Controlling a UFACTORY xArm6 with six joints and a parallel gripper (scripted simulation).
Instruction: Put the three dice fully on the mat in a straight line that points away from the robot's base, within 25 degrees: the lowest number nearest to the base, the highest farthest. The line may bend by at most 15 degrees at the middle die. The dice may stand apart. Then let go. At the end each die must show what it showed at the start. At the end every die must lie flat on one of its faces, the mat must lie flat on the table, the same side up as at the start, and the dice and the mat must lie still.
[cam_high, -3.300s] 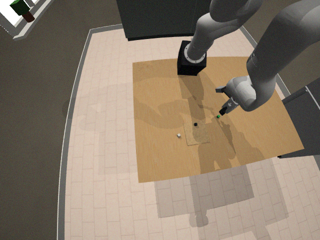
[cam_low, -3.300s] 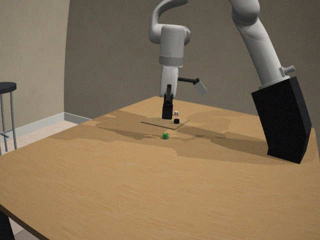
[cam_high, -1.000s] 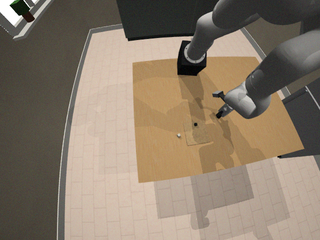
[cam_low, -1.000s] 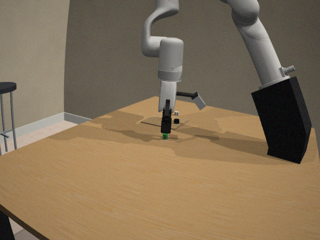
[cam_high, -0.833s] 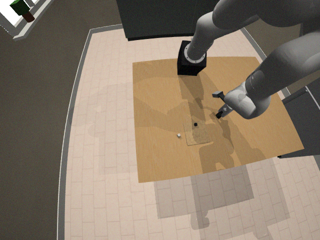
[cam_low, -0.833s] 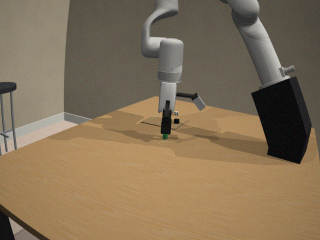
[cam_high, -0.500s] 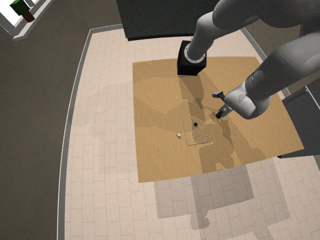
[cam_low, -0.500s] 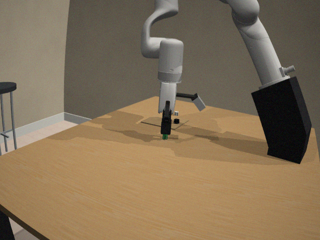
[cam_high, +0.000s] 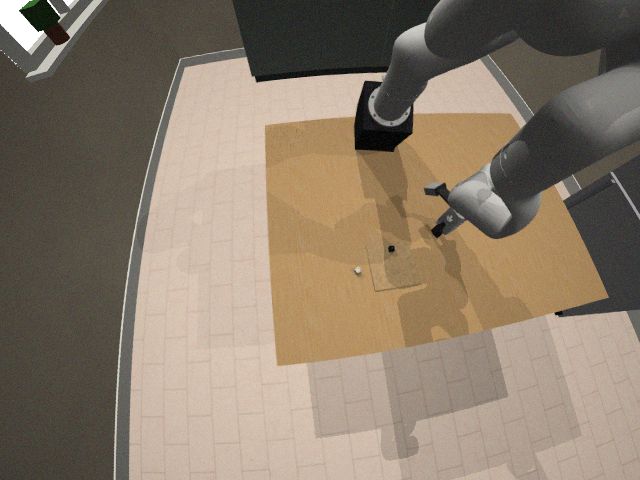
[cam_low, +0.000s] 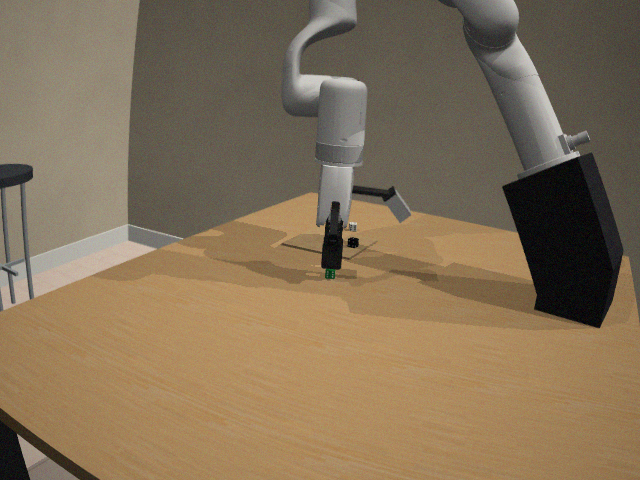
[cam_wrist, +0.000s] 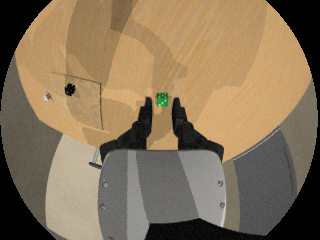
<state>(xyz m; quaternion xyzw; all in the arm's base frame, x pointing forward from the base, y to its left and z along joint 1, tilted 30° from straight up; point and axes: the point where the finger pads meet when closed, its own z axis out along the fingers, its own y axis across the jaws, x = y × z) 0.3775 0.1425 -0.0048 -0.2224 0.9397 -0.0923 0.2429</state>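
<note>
The green die is 3 cm below my hand. Also, from my hand: white die (9 cm ahead, 28 cm to the right, 3 cm below); then thin tan mat (9 cm ahead, 17 cm to the right, 4 cm below); then black die (4 cm ahead, 16 cm to the right, 3 cm below).
</note>
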